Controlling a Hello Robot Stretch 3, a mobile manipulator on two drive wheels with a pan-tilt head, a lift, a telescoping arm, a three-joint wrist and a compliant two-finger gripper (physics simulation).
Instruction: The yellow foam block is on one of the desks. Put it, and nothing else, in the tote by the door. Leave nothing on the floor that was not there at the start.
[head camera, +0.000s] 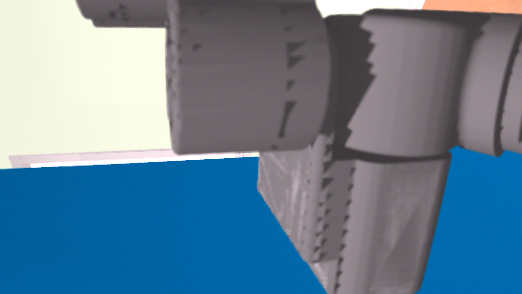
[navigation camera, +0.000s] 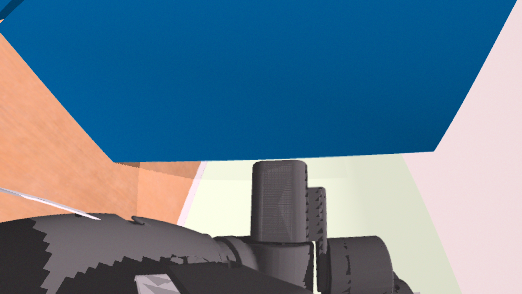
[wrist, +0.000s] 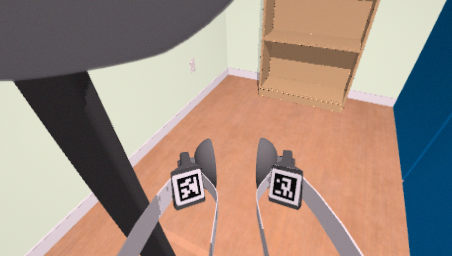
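Places are measured from the robot's base along level axes (x back, y right, z up), in millimetres.
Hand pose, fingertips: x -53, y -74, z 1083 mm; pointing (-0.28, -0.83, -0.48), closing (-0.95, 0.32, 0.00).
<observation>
After its pixels a point has its place.
My gripper (wrist: 235, 156) @(x -53, y -74, z 1083 mm) is open and empty in the wrist view, with a gap between its two dark fingertips. It points over the wood floor (wrist: 325, 165). The wrist's dark joints fill much of the head camera view and hide part of what is behind them; they also show at the bottom of the navigation view. The fingertips cannot be made out in those two views. The yellow foam block, the desks and the tote do not show in any of the three views.
A large blue surface (head camera: 125, 225) @(x -134, y 781, z 1375 mm) (navigation camera: 260, 75) @(x -306, y 607, z 1135 mm) (wrist: 430, 150) stands close by, at the right in the wrist view. A wooden bookshelf (wrist: 302, 100) stands at the far wall. A pale green wall (wrist: 150, 100) runs along the left, with an outlet (wrist: 192, 65).
</observation>
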